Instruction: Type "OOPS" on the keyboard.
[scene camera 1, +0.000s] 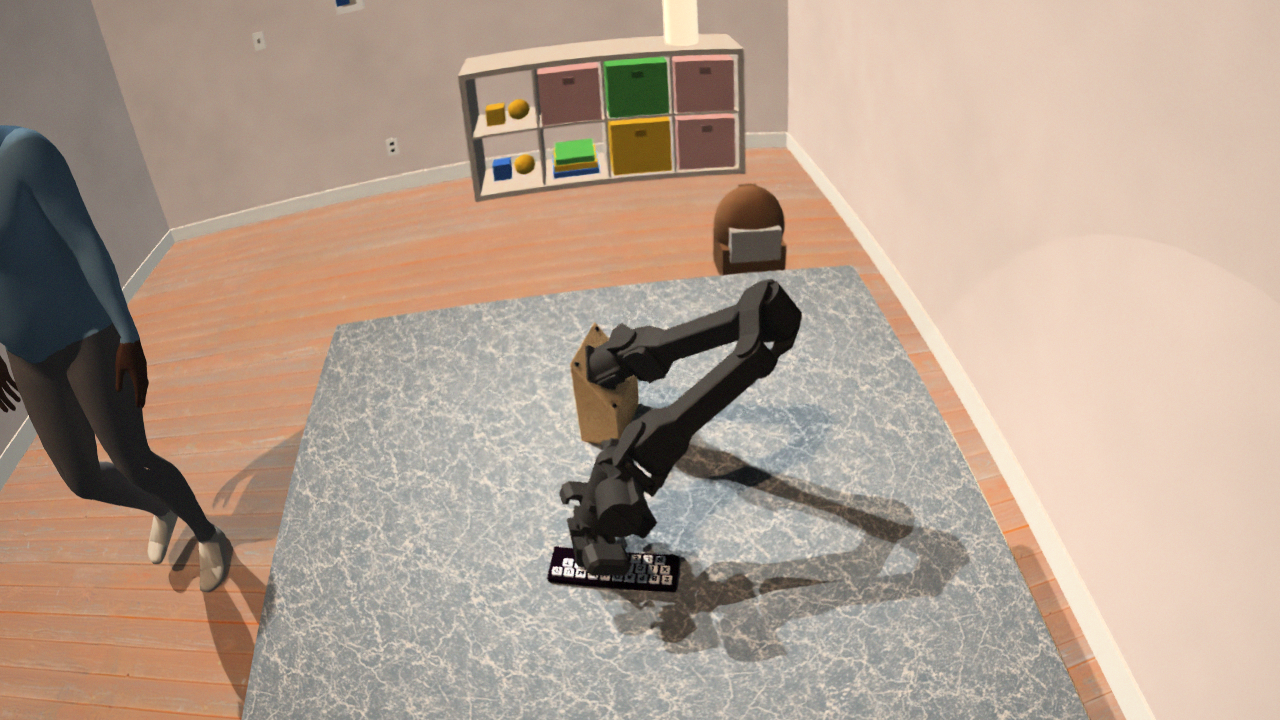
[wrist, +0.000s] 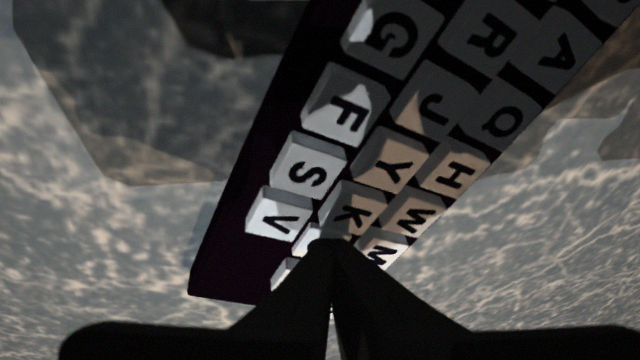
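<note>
The gripper (scene camera 1: 579, 565), also visible at (wrist: 330, 251). Black keyboard (scene camera 1: 559, 553), visible too at (wrist: 232, 265).
</note>
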